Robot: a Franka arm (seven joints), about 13 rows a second.
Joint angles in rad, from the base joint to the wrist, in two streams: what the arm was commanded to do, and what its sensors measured. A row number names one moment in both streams.
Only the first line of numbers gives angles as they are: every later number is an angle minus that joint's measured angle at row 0.
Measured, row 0:
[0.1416 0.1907 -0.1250 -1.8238 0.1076 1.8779 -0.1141]
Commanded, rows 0 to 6:
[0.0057 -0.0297 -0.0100 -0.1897 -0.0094 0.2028 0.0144]
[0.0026 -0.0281 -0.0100 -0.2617 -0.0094 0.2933 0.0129]
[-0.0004 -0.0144 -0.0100 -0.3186 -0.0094 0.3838 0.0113]
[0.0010 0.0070 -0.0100 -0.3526 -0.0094 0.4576 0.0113]
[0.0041 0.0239 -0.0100 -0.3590 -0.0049 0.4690 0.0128]
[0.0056 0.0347 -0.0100 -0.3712 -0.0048 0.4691 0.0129]
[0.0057 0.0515 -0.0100 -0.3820 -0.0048 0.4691 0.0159]
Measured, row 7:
[-0.0008 0.0435 -0.0073 -0.3606 -0.0001 0.4531 -0.0001]
